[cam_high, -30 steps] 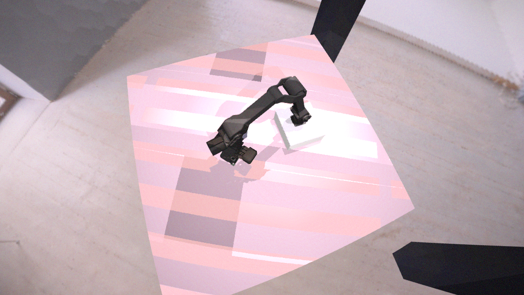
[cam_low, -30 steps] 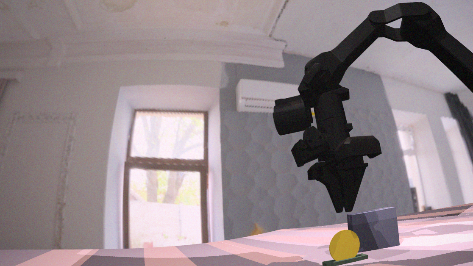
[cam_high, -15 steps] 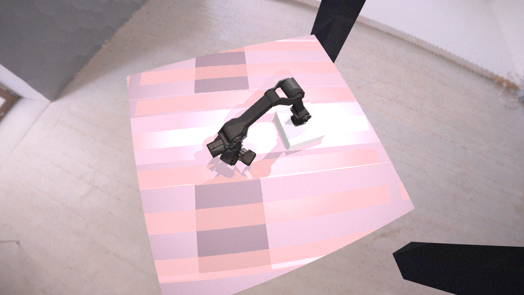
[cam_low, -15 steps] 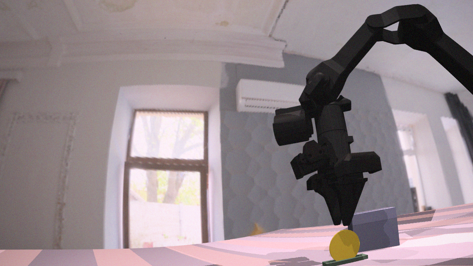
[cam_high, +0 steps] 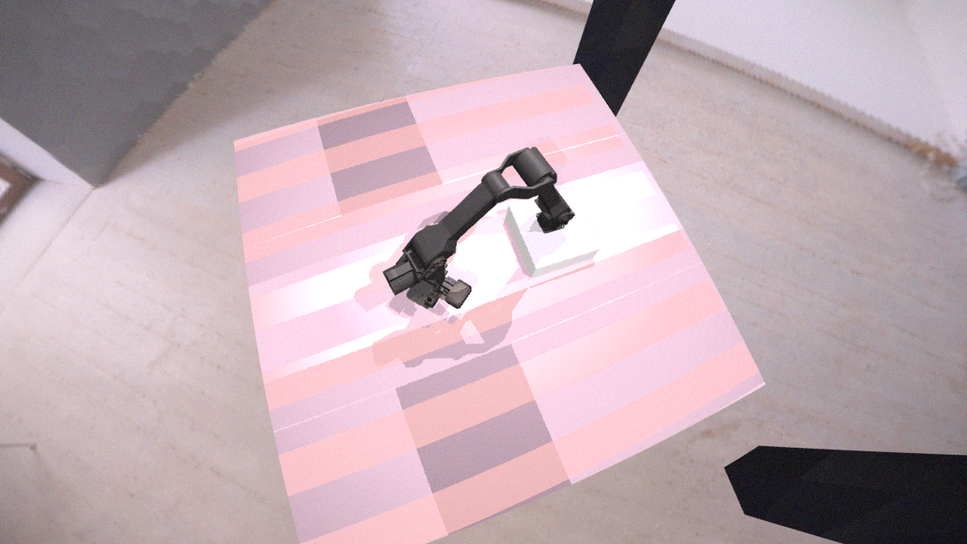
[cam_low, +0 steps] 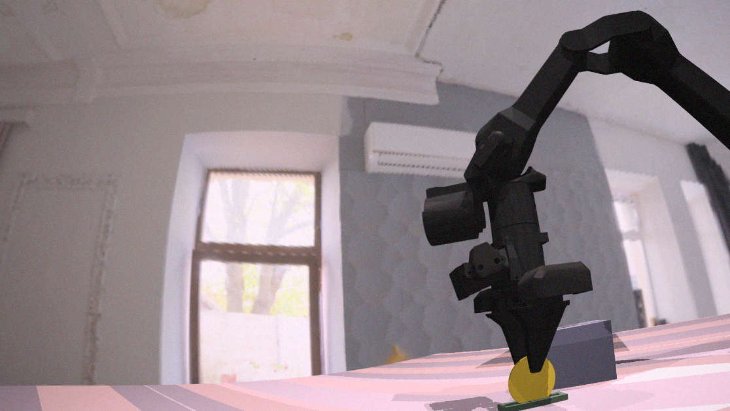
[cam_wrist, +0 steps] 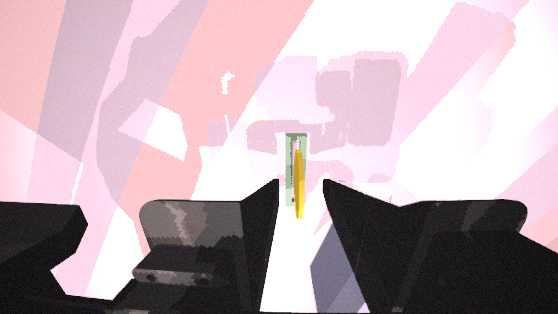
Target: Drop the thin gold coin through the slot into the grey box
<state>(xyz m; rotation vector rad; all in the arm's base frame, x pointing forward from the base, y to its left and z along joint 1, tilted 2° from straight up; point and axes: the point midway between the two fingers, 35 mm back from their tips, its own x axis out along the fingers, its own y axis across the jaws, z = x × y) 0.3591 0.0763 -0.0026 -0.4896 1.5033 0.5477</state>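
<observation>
The gold coin is 10 mm below my gripper tip.
</observation>
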